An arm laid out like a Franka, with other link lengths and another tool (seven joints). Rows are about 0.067 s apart.
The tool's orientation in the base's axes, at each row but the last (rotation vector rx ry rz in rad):
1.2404 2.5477 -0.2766
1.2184 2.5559 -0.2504
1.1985 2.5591 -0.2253
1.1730 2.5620 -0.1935
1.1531 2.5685 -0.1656
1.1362 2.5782 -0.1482
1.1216 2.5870 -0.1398
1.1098 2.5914 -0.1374
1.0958 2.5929 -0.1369
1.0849 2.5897 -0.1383
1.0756 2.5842 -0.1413
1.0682 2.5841 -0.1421
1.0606 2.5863 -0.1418
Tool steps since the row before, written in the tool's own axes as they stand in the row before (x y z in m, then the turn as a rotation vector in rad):
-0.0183 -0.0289 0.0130 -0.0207 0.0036 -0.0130
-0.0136 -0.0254 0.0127 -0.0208 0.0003 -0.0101
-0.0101 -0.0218 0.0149 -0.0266 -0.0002 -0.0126
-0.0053 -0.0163 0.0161 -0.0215 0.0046 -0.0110
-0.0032 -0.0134 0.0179 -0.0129 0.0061 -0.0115
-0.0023 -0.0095 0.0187 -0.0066 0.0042 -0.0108
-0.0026 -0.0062 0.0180 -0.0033 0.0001 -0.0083
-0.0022 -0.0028 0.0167 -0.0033 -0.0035 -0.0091
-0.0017 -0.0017 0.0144 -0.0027 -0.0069 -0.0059
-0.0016 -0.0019 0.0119 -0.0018 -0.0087 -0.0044
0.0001 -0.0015 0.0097 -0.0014 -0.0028 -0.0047
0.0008 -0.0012 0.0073 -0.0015 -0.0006 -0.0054
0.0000 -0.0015 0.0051 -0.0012 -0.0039 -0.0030
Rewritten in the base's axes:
-0.0098 -0.0349 -0.0047 0.0127 -0.0092 0.0191
-0.0093 -0.0294 -0.0066 0.0107 -0.0121 0.0165
-0.0076 -0.0252 -0.0103 0.0133 -0.0159 0.0209
-0.0054 -0.0185 -0.0135 0.0142 -0.0096 0.0177
-0.0037 -0.0154 -0.0161 0.0098 -0.0024 0.0153
-0.0009 -0.0122 -0.0172 0.0046 0.0006 0.0125
0.0016 -0.0099 -0.0164 0.0001 -0.0005 0.0089
0.0036 -0.0070 -0.0152 -0.0027 -0.0028 0.0095
0.0036 -0.0054 -0.0131 -0.0047 -0.0054 0.0062
0.0028 -0.0050 -0.0107 -0.0061 -0.0064 0.0044
0.0015 -0.0031 -0.0092 -0.0023 -0.0019 0.0048
0.0006 -0.0019 -0.0072 -0.0009 -0.0002 0.0056
0.0003 -0.0022 -0.0048 -0.0027 -0.0029 0.0031

